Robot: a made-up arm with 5 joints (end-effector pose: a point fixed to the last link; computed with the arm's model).
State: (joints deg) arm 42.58 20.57 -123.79 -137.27 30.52
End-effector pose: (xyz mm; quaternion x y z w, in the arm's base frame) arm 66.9 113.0 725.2 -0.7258 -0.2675 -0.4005 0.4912
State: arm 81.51 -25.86 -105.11 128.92 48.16
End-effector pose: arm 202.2 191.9 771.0 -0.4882 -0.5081 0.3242 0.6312
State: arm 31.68 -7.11 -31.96 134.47 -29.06
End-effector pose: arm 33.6 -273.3 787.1 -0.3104 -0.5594 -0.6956 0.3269
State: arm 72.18 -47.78 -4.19 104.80 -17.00
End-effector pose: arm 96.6 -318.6 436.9 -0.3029 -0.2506 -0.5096 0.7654
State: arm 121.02 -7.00 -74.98 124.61 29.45
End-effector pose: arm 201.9 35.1 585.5 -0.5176 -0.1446 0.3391 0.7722
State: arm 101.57 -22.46 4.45 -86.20 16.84
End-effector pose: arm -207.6 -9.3 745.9 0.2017 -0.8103 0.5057 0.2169
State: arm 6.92 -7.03 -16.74 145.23 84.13
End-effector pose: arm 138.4 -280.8 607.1 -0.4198 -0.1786 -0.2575 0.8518
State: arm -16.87 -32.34 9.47 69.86 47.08
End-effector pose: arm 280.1 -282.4 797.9 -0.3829 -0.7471 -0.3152 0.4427
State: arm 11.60 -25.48 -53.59 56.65 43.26
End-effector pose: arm 101.1 74.4 924.6 -0.5540 -0.8270 0.0653 0.0696
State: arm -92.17 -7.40 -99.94 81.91 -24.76
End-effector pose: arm -106.0 320.2 644.4 0.2133 0.6124 -0.0018 0.7612
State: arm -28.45 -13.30 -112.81 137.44 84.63
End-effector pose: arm 1.1 204.8 890.6 -0.8222 -0.5166 -0.2318 0.0570
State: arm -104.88 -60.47 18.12 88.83 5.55
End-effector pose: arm 21.5 -255.8 1185.0 -0.3422 0.8991 0.2562 0.0944
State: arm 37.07 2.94 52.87 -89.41 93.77
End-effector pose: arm -35.0 7.4 513.5 0.8112 0.3436 -0.4238 0.2105
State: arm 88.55 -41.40 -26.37 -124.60 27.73
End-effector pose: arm -203.9 -127.0 558.6 -0.3045 0.7346 -0.3912 0.4633
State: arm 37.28 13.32 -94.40 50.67 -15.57
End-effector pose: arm 81.4 401.5 759.7 -0.2190 -0.8350 0.4753 0.1698
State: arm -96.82 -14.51 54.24 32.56 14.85
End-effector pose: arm 200.5 -304.4 858.5 -0.1650 0.7540 0.5915 0.2332
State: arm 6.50 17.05 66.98 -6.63 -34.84
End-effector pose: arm -135.1 -124.7 550.8 -0.2892 -0.8296 -0.4777 0.0022
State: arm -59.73 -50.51 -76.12 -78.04 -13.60
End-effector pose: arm 174.0 -51.9 669.0 0.2994 -0.1702 -0.6411 0.6859
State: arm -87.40 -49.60 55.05 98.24 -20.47
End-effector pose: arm 461.8 -297.3 1009.3 0.5236 -0.6038 -0.5389 0.2660
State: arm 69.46 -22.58 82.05 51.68 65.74
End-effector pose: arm -340.9 -218.7 393.2 -0.4268 0.2303 -0.0871 0.8702
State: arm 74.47 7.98 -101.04 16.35 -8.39
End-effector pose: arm -73.2 394.8 693.7 0.1731 -0.6639 0.6928 0.2223
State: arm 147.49 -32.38 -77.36 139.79 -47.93
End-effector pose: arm 119.9 -101.8 585.8 -0.4293 -0.1192 -0.3348 0.8303
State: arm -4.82 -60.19 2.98 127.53 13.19
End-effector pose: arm 468.3 -246.2 632.3 -0.0133 -0.4844 -0.4314 0.7610
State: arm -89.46 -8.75 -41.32 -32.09 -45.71
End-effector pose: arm 37.3 117.4 650.5 0.3750 0.4950 -0.4594 0.6351
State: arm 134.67 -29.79 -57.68 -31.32 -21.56
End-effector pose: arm 30.3 95.0 847.7 0.5765 -0.6125 0.2022 0.5016
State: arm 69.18 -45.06 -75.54 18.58 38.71
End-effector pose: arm 16.8 176.9 835.3 -0.1482 -0.9249 0.3446 0.0616
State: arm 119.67 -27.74 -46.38 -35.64 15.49
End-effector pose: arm -36.7 101.6 792.8 0.2849 -0.7878 0.4241 0.3442
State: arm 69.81 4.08 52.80 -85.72 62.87
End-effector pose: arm -167.4 39.9 589.9 -0.5495 -0.5479 0.6265 0.0729
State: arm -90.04 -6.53 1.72 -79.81 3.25
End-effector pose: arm 222.2 25.5 728.7 0.5947 0.2502 -0.1936 0.7391
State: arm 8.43 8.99 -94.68 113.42 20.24
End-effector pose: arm 93.5 250.9 936.5 -0.6417 -0.7569 -0.0671 0.1044
